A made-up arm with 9 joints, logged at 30 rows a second.
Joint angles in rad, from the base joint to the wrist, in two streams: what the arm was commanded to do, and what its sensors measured. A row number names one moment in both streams.
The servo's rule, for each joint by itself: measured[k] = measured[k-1] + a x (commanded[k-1-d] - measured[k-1]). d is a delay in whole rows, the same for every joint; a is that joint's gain. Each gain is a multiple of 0.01, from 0.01 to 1. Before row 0 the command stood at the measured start. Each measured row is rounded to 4 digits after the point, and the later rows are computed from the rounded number. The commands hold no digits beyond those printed.
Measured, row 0:
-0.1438 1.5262 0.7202 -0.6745 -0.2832 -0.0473 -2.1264 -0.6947 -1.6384
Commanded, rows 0 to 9:
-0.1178 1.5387 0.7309 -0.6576 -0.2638 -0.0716 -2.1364 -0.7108 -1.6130
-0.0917 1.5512 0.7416 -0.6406 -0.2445 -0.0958 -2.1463 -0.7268 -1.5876
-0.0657 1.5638 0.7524 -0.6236 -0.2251 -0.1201 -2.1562 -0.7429 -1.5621
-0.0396 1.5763 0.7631 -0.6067 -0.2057 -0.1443 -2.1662 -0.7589 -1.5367
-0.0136 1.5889 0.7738 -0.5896 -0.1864 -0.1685 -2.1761 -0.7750 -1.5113
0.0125 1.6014 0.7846 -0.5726 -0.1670 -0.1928 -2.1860 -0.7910 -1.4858
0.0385 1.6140 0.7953 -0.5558 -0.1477 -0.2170 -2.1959 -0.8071 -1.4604
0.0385 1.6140 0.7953 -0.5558 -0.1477 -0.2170 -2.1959 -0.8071 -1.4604
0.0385 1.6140 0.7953 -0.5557 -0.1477 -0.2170 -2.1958 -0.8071 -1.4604
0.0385 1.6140 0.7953 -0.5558 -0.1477 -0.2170 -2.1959 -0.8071 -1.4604
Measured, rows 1 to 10:
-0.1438 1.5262 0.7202 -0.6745 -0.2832 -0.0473 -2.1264 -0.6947 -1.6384
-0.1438 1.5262 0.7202 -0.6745 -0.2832 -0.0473 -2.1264 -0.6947 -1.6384
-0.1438 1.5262 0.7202 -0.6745 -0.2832 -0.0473 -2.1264 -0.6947 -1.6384
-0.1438 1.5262 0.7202 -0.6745 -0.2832 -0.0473 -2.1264 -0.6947 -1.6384
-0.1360 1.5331 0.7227 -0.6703 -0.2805 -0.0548 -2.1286 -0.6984 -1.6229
-0.1227 1.5431 0.7270 -0.6629 -0.2755 -0.0675 -2.1325 -0.7049 -1.6014
-0.1056 1.5545 0.7328 -0.6531 -0.2684 -0.0838 -2.1377 -0.7136 -1.5774
-0.0858 1.5665 0.7398 -0.6415 -0.2596 -0.1026 -2.1440 -0.7240 -1.5526
-0.0641 1.5788 0.7476 -0.6285 -0.2494 -0.1230 -2.1511 -0.7357 -1.5274
-0.0411 1.5912 0.7561 -0.6145 -0.2379 -0.1446 -2.1588 -0.7484 -1.5020
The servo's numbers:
d 4
a 0.30 0.55 0.23 0.25 0.14 0.31 0.22 0.23 0.61

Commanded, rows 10 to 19:
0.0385 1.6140 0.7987 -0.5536 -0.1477 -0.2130 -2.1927 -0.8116 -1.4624
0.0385 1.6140 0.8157 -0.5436 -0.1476 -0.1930 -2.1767 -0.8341 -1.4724
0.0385 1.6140 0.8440 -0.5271 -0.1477 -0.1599 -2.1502 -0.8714 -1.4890
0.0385 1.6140 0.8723 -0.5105 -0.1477 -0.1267 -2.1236 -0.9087 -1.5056
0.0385 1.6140 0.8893 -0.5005 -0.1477 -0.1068 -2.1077 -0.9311 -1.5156
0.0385 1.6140 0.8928 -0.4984 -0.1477 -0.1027 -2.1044 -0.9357 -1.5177
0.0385 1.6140 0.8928 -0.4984 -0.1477 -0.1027 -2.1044 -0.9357 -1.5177
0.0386 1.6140 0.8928 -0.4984 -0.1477 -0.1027 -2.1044 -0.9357 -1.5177
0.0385 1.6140 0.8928 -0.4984 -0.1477 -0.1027 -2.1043 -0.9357 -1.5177
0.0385 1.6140 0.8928 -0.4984 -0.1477 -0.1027 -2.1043 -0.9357 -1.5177
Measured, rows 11 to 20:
-0.0172 1.6037 0.7651 -0.5998 -0.2253 -0.1670 -2.1670 -0.7619 -1.4766
-0.0005 1.6094 0.7720 -0.5888 -0.2144 -0.1825 -2.1734 -0.7723 -1.4667
0.0112 1.6119 0.7774 -0.5805 -0.2051 -0.1932 -2.1783 -0.7803 -1.4629
0.0194 1.6131 0.7815 -0.5743 -0.1971 -0.2006 -2.1822 -0.7865 -1.4614
0.0251 1.6136 0.7855 -0.5691 -0.1902 -0.2044 -2.1845 -0.7923 -1.4620
0.0291 1.6138 0.7924 -0.5627 -0.1842 -0.2009 -2.1828 -0.8019 -1.4683
0.0319 1.6139 0.8043 -0.5538 -0.1791 -0.1882 -2.1756 -0.8179 -1.4809
0.0339 1.6140 0.8199 -0.5430 -0.1747 -0.1691 -2.1642 -0.8388 -1.4960
0.0353 1.6140 0.8359 -0.5324 -0.1709 -0.1498 -2.1518 -0.8600 -1.5080
0.0363 1.6140 0.8490 -0.5239 -0.1677 -0.1352 -2.1414 -0.8774 -1.5139

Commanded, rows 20 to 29:
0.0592 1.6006 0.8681 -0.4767 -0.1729 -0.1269 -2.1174 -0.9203 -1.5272
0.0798 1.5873 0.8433 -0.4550 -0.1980 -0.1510 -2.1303 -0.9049 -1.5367
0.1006 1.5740 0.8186 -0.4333 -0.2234 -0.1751 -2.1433 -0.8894 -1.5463
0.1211 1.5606 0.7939 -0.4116 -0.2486 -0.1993 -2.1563 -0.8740 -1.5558
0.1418 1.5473 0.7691 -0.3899 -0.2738 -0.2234 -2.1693 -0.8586 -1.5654
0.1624 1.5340 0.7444 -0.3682 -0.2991 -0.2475 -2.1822 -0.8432 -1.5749
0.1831 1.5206 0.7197 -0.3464 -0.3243 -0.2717 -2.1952 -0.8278 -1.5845
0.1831 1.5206 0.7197 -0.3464 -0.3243 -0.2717 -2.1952 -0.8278 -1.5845
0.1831 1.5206 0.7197 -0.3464 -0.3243 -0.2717 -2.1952 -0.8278 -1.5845
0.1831 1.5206 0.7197 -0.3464 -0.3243 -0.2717 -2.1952 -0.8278 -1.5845
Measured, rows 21 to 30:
0.0370 1.6140 0.8591 -0.5175 -0.1649 -0.1251 -2.1333 -0.8908 -1.5162
0.0375 1.6140 0.8669 -0.5127 -0.1625 -0.1182 -2.1269 -0.9011 -1.5171
0.0378 1.6140 0.8729 -0.5091 -0.1604 -0.1134 -2.1219 -0.9091 -1.5175
0.0380 1.6140 0.8775 -0.5064 -0.1586 -0.1101 -2.1180 -0.9152 -1.5176
0.0444 1.6066 0.8753 -0.4990 -0.1606 -0.1153 -2.1179 -0.9164 -1.5235
0.0550 1.5960 0.8679 -0.4880 -0.1658 -0.1264 -2.1206 -0.9138 -1.5316
0.0687 1.5839 0.8566 -0.4743 -0.1739 -0.1415 -2.1256 -0.9082 -1.5406
0.0844 1.5711 0.8422 -0.4586 -0.1844 -0.1594 -2.1324 -0.9003 -1.5499
0.1016 1.5580 0.8254 -0.4414 -0.1969 -0.1792 -2.1405 -0.8907 -1.5594
0.1198 1.5448 0.8068 -0.4231 -0.2112 -0.2004 -2.1497 -0.8798 -1.5689

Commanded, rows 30 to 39:
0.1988 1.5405 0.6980 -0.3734 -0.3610 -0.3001 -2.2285 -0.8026 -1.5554
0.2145 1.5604 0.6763 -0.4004 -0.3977 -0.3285 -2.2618 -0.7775 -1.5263
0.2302 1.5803 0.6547 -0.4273 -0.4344 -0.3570 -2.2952 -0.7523 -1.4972
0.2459 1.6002 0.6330 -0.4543 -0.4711 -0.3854 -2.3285 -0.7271 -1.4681
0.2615 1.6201 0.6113 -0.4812 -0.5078 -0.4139 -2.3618 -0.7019 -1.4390
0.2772 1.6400 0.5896 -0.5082 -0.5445 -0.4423 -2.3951 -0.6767 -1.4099
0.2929 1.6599 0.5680 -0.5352 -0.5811 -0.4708 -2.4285 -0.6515 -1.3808
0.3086 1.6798 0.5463 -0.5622 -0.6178 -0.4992 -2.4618 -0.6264 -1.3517
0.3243 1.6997 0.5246 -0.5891 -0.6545 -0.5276 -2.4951 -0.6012 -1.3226
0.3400 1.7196 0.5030 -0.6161 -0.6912 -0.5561 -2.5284 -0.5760 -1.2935
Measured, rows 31 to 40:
0.1388 1.5315 0.7868 -0.4039 -0.2270 -0.2225 -2.1597 -0.8678 -1.5784
0.1521 1.5255 0.7714 -0.3895 -0.2406 -0.2378 -2.1675 -0.8586 -1.5821
0.1614 1.5228 0.7595 -0.3787 -0.2523 -0.2483 -2.1736 -0.8515 -1.5836
0.1679 1.5216 0.7503 -0.3706 -0.2624 -0.2556 -2.1784 -0.8460 -1.5841
0.1772 1.5320 0.7383 -0.3713 -0.2762 -0.2694 -2.1894 -0.8360 -1.5666
0.1884 1.5476 0.7240 -0.3786 -0.2932 -0.2877 -2.2053 -0.8225 -1.5420
0.2009 1.5656 0.7081 -0.3908 -0.3130 -0.3092 -2.2251 -0.8064 -1.5147
0.2144 1.5846 0.6908 -0.4067 -0.3351 -0.3328 -2.2478 -0.7882 -1.4863
0.2285 1.6041 0.6725 -0.4253 -0.3593 -0.3579 -2.2729 -0.7684 -1.4574
0.2431 1.6238 0.6534 -0.4460 -0.3852 -0.3841 -2.2998 -0.7473 -1.4284

